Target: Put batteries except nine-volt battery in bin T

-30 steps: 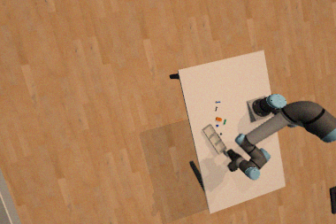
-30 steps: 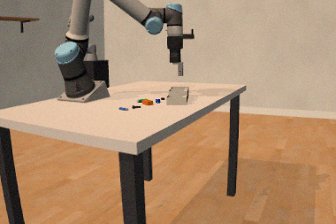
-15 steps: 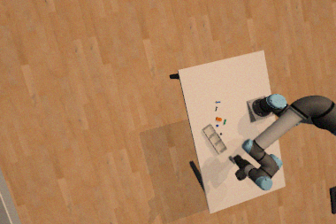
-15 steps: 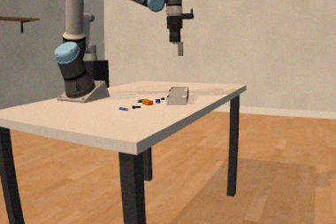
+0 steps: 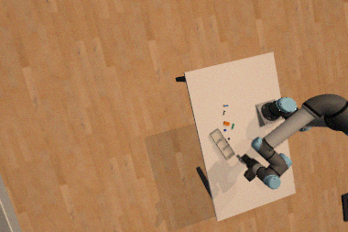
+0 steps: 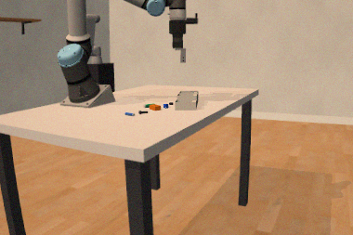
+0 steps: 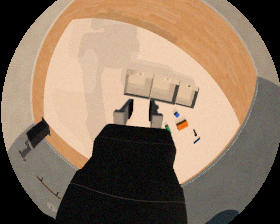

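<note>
Now: hand 19 cm above the green piece, 17 cm to the left of it and 8 cm past it. From my hand the other things lie so: grey bin 18 cm below, 5 cm to the right, 4 cm ahead; orange block 20 cm to the right, 19 cm below, 4 cm behind; black screw 30 cm to the right, 19 cm below, 3 cm behind.
</note>
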